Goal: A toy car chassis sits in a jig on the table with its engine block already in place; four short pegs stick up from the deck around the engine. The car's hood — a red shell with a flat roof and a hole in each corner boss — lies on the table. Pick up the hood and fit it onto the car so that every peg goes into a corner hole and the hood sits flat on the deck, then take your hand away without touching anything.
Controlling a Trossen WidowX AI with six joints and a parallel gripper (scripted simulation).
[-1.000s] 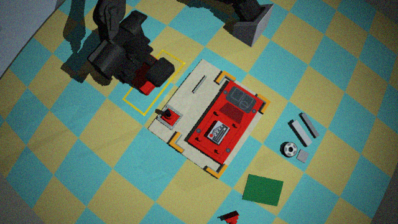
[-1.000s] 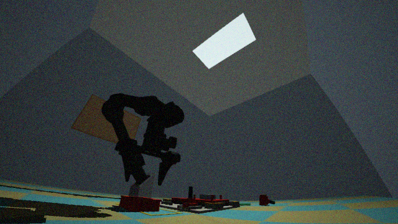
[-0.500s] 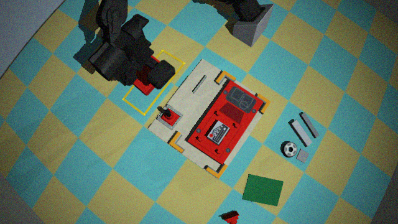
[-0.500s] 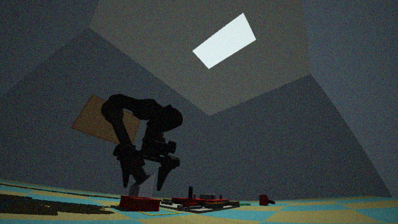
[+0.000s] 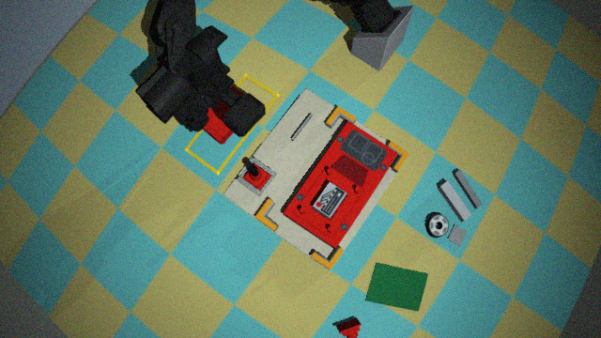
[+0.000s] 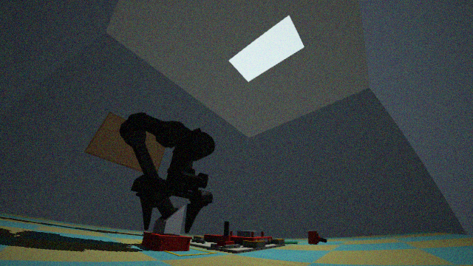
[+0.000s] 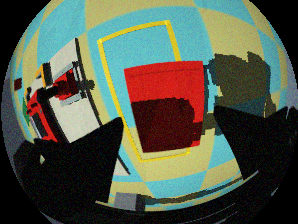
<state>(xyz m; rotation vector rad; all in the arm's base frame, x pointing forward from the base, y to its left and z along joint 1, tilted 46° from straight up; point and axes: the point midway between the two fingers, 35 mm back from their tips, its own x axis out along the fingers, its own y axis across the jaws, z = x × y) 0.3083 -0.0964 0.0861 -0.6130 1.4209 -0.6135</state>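
Now: the red hood 10 mm below my gripper tip. Round my gripper tip: grey engine block (10 mm ahead, 260 mm to the left, 10 mm below); then jig (10 mm behind, 220 mm to the left, 20 mm below).
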